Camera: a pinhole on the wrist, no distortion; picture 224 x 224 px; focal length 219.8 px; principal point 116.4 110.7 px. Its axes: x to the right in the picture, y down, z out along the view. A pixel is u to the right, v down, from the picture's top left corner.
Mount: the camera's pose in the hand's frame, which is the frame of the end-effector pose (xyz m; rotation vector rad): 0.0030 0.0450 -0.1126 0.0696 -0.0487 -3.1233
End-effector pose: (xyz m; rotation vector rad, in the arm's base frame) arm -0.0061 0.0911 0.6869 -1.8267 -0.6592 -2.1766
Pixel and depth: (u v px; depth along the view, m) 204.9 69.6 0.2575
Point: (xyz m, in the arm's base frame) 0.1815 0.0570 0.6135
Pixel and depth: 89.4 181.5 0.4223
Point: 0.2273 0.3119 0.7485
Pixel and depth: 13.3 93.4 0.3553
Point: 0.2189 0.1500 0.8837
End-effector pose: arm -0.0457 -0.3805 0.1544 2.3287 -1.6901 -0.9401
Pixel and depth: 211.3 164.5 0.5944
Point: -0.2824 0.0215 -0.1486
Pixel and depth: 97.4 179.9 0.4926
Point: -0.1721 -0.2692 -0.2064
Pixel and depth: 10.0 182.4 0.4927
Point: -0.1387 -0.4407 -0.2953
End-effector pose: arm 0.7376 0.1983 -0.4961 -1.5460 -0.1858 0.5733
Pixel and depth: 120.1 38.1 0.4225
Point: 0.5297 0.4418 -0.6689
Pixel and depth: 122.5 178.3 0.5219
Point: 0.5422 0.5569 -0.3746
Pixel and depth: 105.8 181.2 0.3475
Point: 0.6453 0.4166 -0.4339
